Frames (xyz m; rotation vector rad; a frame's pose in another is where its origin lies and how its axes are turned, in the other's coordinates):
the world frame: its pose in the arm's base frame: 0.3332 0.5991 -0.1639 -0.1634 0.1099 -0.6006
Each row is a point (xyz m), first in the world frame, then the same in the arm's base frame.
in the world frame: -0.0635 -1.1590 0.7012
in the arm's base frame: -0.2541 -0.2218 0.7417
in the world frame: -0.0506 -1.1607 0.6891
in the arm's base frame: -0.2463 -0.2320 0.7294
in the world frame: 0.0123 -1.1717 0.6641
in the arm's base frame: -0.2046 -0.2799 0.7034
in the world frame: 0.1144 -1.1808 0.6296
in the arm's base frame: -0.1311 -0.3496 0.6656
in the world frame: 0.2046 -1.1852 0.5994
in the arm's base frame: -0.0641 -0.4083 0.6318
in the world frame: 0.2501 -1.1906 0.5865
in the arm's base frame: -0.0318 -0.4402 0.6176
